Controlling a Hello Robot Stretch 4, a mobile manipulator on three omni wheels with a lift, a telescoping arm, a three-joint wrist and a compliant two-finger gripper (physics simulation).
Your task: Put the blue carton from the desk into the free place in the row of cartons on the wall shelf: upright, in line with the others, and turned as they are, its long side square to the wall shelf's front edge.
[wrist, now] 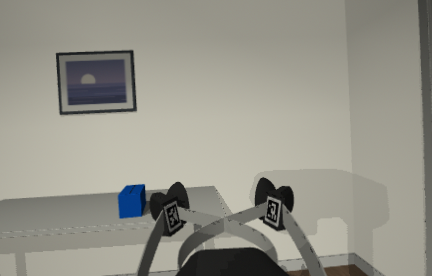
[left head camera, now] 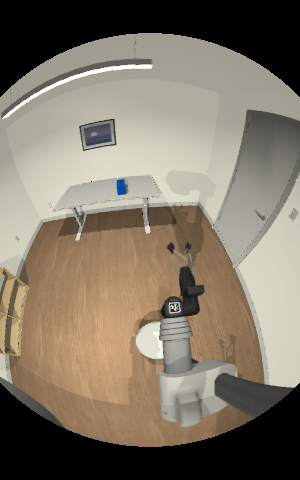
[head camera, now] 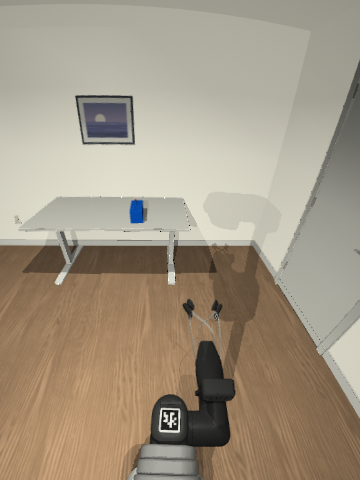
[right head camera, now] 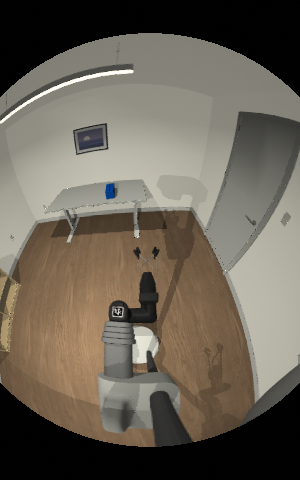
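Observation:
The blue carton [head camera: 136, 212] [left head camera: 121, 187] [right head camera: 110, 191] [wrist: 131, 202] stands upright on the right half of the grey desk [head camera: 90, 215] [left head camera: 85, 194] [right head camera: 75, 196] [wrist: 50, 215], against the far wall. My gripper [head camera: 202, 307] [left head camera: 179, 247] [right head camera: 146, 252] [wrist: 221, 196] is open, with nothing between its fingertips. It is held out in front of me, well short of the desk and to the right of the carton. In the wrist view the carton shows left of the left fingertip. The wall shelf and its row of cartons do not show in these views.
A grey door [head camera: 330, 200] [left head camera: 260, 180] [right head camera: 260, 185] is in the right wall. A wooden shelf unit [left head camera: 14, 320] [right head camera: 6, 320] stands at the left wall. A framed picture [head camera: 105, 120] [wrist: 96, 82] hangs above the desk. The desk's legs stand on the wooden floor.

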